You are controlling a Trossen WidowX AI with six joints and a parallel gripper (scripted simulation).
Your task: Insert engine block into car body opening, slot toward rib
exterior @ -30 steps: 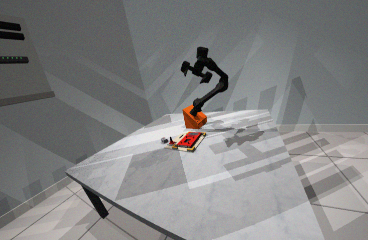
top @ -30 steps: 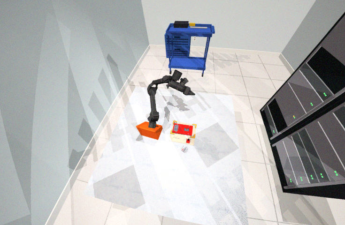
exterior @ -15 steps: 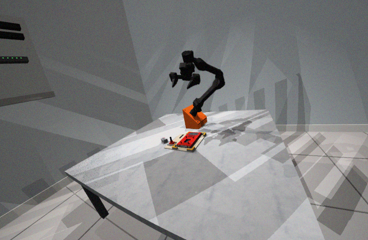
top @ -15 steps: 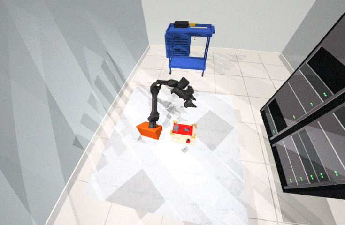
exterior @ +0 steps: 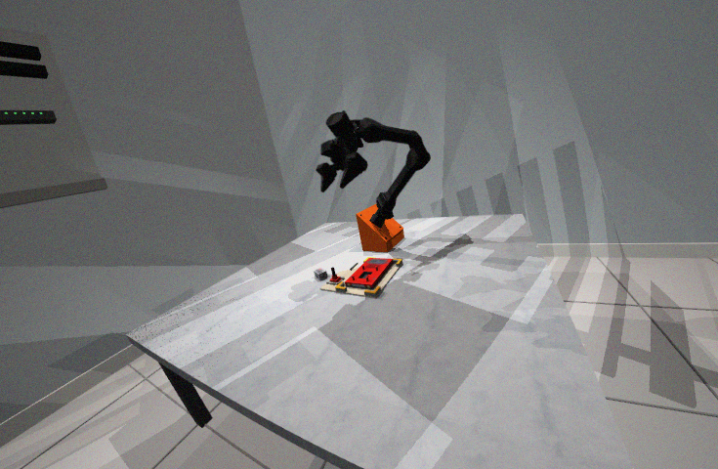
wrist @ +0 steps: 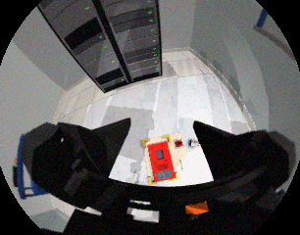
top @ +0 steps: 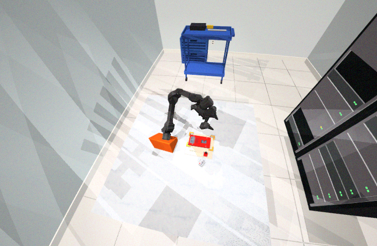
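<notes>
Now: gripper tip 8 cm past the grey engine block, 18 cm to the left of it and 34 cm above it.
</notes>
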